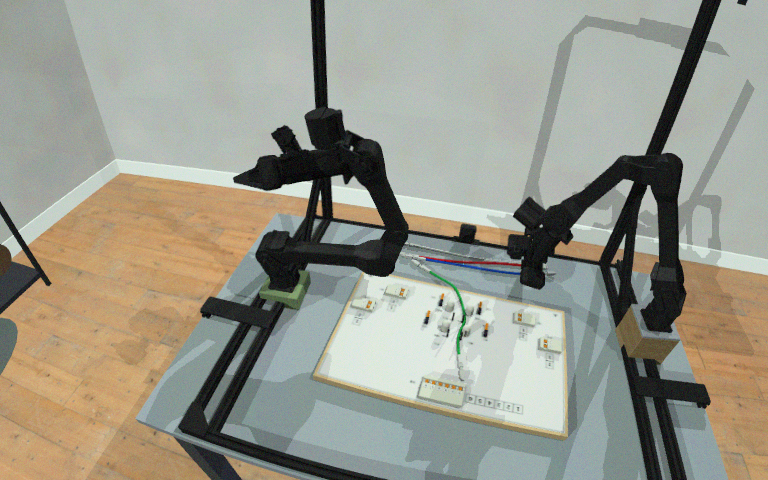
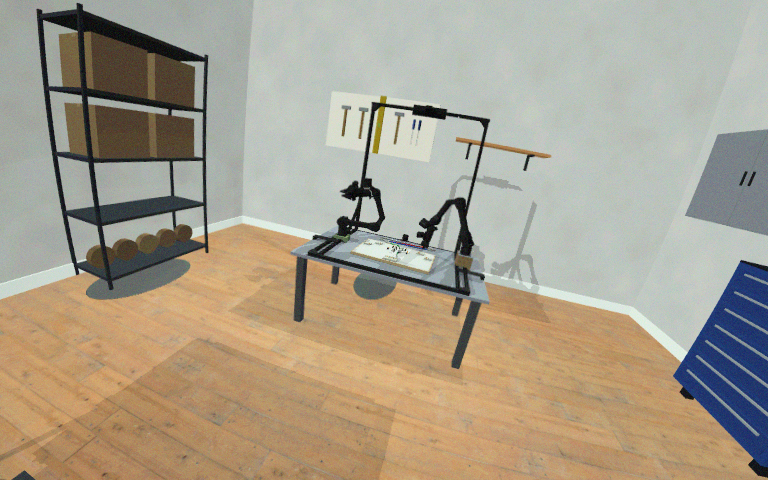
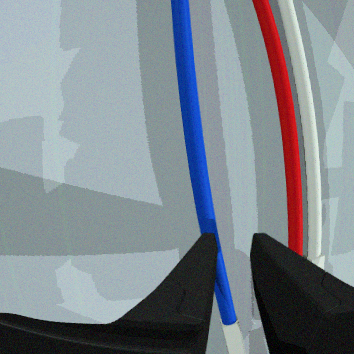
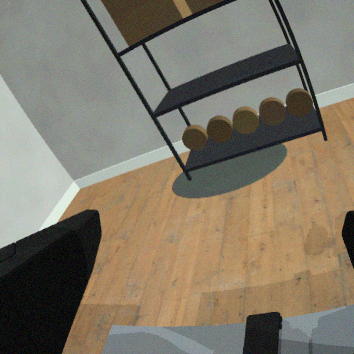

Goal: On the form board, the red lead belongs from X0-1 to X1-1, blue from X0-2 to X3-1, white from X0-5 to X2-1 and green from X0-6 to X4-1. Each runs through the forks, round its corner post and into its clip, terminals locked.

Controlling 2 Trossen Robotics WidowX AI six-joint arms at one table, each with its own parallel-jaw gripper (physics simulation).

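Places are measured from the left arm's base along level axes (x ahead, y left, z up), in metres.
Where they show: left gripper, fingertip midpoint: (image 1: 522,271) (image 2: 423,248) (image 3: 232,244); right gripper, fingertip midpoint: (image 1: 242,178) (image 2: 340,193) (image 4: 228,224); left arm's base, origin of the base link: (image 1: 655,321) (image 2: 465,253); right arm's base, origin of the base link: (image 1: 284,281) (image 2: 342,234).
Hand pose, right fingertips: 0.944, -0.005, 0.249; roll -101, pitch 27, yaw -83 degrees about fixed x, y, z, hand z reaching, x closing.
Things, the pixels of their top centre, and the offset from my right fingertips, as dx, dy, dz. "*": a spot on its surface instead.
- green lead, surface spot: (image 1: 456,292) * -0.468, -0.091, -0.326
- X0 connector, surface spot: (image 1: 441,391) * -0.448, +0.199, -0.321
- blue lead, surface spot: (image 3: 191,123) * -0.612, -0.210, -0.343
- white lead, surface spot: (image 3: 307,123) * -0.616, -0.255, -0.344
The form board (image 1: 358,371) (image 2: 425,263) lies on the grey table. A green lead (image 1: 455,292) runs from behind the board through the middle forks down toward the X0 connector (image 1: 441,391). The blue lead (image 1: 473,268) (image 3: 191,123), red lead (image 1: 473,261) (image 3: 284,123) and white lead (image 3: 307,123) lie side by side on the table behind the board. My left gripper (image 1: 535,281) (image 2: 425,243) (image 3: 232,244) is low over their ends, nearly shut. The blue lead passes through the narrow gap, loose beside one finger. My right gripper (image 1: 239,178) (image 2: 345,191) (image 4: 228,224) is open and empty, high off the table's left side.
A black frame (image 1: 234,352) borders the table, with a mast (image 1: 319,57) behind. The right arm stands on a green base (image 1: 287,295). A small black block (image 1: 468,231) sits on the rear rail. A shelf rack (image 2: 205,143) (image 4: 140,95) stands by the far wall.
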